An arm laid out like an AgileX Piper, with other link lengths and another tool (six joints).
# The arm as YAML. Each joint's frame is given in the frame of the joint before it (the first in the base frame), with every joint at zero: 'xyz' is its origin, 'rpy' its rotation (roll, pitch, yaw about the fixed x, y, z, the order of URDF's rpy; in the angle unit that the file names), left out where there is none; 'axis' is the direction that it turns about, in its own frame. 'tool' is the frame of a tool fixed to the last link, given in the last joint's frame.
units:
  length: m
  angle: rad
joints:
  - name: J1
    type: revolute
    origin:
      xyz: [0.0, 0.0, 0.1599]
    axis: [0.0, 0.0, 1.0]
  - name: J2
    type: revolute
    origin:
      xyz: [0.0, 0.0, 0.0]
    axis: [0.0, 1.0, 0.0]
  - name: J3
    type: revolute
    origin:
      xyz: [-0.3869, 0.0, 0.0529]
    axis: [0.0, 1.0, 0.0]
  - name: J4
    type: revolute
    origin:
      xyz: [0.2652, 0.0, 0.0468]
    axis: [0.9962, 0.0, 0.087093]
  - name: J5
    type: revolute
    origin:
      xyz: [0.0, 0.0, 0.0]
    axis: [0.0, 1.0, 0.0]
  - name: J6
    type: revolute
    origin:
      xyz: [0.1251, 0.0, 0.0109]
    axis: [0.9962, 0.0, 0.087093]
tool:
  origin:
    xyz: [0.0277, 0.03, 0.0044]
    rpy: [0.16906, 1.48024, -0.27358]
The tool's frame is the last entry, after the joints.
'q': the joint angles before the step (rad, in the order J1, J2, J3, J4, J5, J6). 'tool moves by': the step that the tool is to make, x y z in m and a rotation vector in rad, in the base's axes. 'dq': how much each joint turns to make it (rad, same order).
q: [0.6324, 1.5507, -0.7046, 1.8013, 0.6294, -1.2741]
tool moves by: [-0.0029, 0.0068, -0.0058, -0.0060, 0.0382, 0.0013]
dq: [0.0239, 0.0163, 0.0000, 0.0060, -0.0077, 0.0281]
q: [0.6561, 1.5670, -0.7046, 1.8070, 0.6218, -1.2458]
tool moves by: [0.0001, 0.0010, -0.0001, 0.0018, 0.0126, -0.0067]
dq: [0.0038, 0.0012, -0.0009, 0.0027, -0.0030, 0.0138]
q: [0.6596, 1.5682, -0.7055, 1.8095, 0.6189, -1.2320]
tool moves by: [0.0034, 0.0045, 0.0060, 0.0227, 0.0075, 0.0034]
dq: [0.0002, 0.0074, -0.0225, -0.0015, 0.0158, 0.0190]
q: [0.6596, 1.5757, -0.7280, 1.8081, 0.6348, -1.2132]
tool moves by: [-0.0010, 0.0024, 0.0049, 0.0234, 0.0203, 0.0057]
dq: [0.0020, 0.0000, -0.0082, -0.0002, 0.0209, 0.0253]
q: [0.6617, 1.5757, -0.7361, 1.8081, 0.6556, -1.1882]
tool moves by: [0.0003, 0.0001, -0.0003, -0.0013, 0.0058, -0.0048]
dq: [0.0011, 0.0000, 0.0000, -0.0001, -0.0037, 0.0075]
